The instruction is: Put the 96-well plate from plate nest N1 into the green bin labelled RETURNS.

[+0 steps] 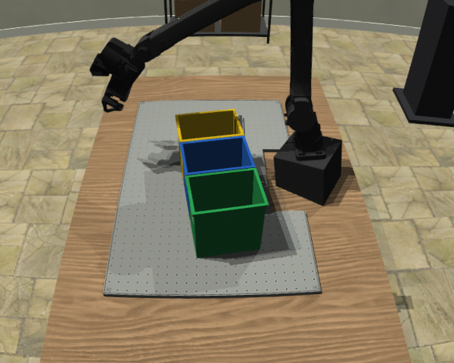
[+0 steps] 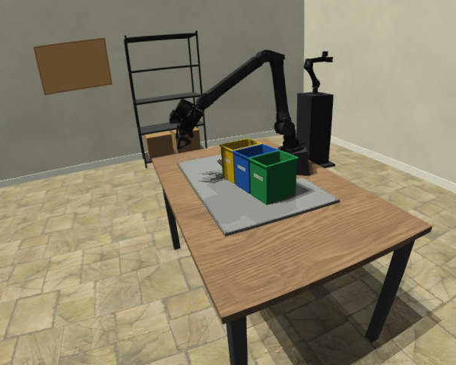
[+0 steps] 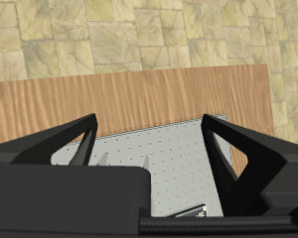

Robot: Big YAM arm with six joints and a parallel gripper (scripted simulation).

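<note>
Now: hand 33 cm past the 96-well plate, 19 cm above it and 14 cm to the left of it. The rest, counted from my hand: yellow bin: 31 cm behind, 12 cm below, 8 cm to the left; then blue bin: 34 cm behind, 21 cm to the left, 12 cm below; then plate nest N1: 33 cm behind, 21 cm below, 14 cm to the right.
</note>
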